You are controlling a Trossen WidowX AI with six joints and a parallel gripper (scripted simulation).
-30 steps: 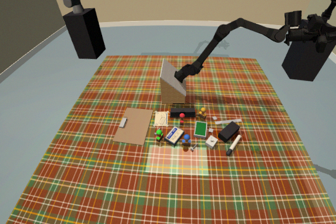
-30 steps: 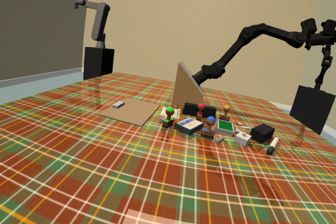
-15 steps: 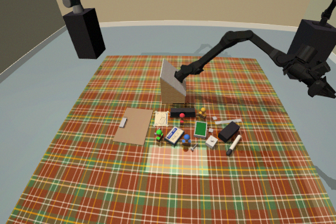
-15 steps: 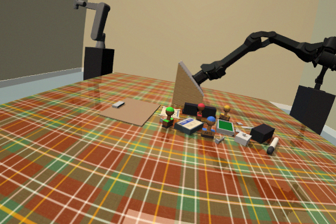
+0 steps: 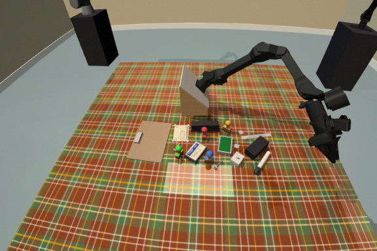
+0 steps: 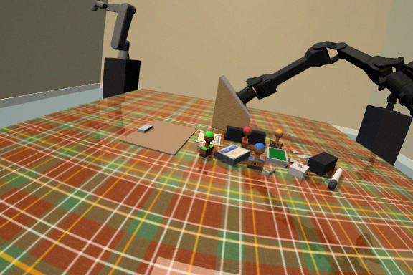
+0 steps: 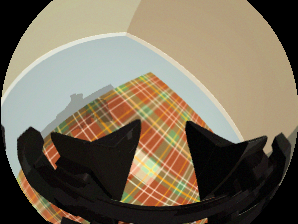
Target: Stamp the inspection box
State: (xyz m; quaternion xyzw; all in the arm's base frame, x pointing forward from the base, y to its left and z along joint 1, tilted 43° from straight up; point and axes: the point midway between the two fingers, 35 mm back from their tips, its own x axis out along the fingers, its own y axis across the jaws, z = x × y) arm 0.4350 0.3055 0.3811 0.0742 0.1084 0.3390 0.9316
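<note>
Right now the green stamp is 90 mm behind my gripper tip, 540 mm to the right of it and 180 mm below it. Round my gripper tip: black block: 160 mm behind, 210 mm to the right, 180 mm below; then small white box: 100 mm behind, 290 mm to the right, 180 mm below; then marker: 80 mm behind, 200 mm to the right, 190 mm below.
</note>
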